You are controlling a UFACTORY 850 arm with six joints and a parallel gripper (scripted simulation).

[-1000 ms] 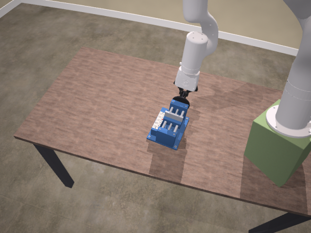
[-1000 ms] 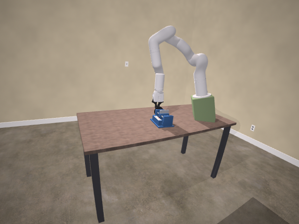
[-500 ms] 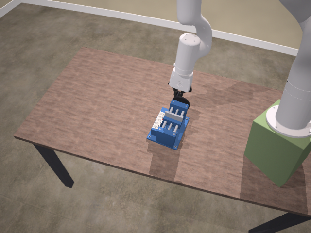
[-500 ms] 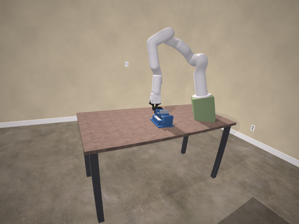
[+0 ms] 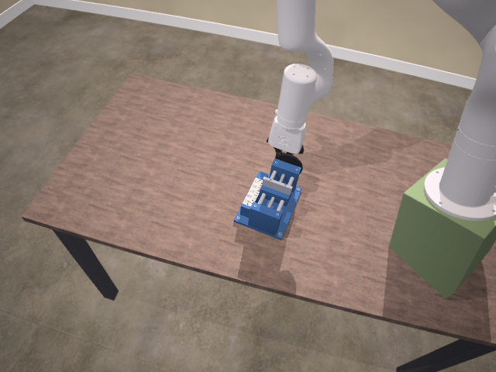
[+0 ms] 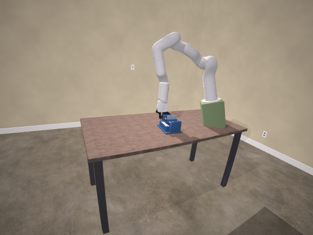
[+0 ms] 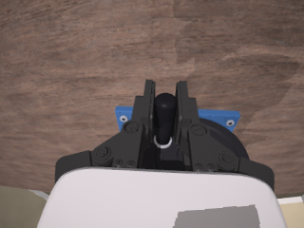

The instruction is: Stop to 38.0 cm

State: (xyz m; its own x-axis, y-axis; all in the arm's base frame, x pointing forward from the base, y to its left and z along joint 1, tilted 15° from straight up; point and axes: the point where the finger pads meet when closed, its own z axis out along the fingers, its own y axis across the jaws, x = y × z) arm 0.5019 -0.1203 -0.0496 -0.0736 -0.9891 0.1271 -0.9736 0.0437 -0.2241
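The black handwheel is 10 mm behind my hand and 20 mm to the left of it. Also, from my hand: grey stop block: 10 mm behind, 160 mm to the left, 30 mm above.
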